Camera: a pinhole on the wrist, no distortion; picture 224 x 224 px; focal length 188.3 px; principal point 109.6 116.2 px. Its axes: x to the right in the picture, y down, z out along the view. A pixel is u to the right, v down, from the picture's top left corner.
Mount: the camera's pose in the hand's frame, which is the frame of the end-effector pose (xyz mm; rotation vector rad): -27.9 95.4 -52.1 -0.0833 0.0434 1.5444
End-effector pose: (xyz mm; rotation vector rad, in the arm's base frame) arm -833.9 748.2 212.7 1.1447 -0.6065 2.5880
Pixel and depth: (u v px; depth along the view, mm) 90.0 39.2 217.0
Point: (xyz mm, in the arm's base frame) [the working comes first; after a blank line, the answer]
In the camera's frame: -22.6 -88.7 217.0

-795.4 594.8 331.6
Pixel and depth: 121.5 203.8 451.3
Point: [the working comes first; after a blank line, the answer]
In the camera's frame: 28.5 210.0 451.3

-481.7 406.6 218.1
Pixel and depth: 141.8 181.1 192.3
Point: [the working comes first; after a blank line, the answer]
In the camera's frame: 32.9 66.3 192.3

-737.5 551.4 181.6
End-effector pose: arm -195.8 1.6 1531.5 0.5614 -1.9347 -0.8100
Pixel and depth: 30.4 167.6 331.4
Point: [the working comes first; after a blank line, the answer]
In the camera's frame: -139.4 90.5 331.4

-389.4 166.8 1345.3
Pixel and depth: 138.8 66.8 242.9
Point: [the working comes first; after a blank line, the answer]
In the camera's frame: 37.7 -63.7 242.9

-385.1 141.2 1594.9
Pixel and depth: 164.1 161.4 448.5
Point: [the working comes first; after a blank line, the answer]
In the camera's frame: 129.8 107.7 448.5

-481.9 393.0 1509.0
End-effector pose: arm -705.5 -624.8 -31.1 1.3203 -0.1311 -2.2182
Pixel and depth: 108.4 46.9 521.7
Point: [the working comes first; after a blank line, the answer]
In the camera's frame: -3.3 -192.0 521.7

-1104.4 -899.8 138.5
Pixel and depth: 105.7 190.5 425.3
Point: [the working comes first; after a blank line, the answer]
In the camera's frame: -8.8 167.8 425.3

-887.2 -696.8 363.1
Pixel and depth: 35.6 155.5 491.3
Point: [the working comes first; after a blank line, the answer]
In the camera's frame: -193.1 102.5 491.3

-1050.6 -590.1 296.2
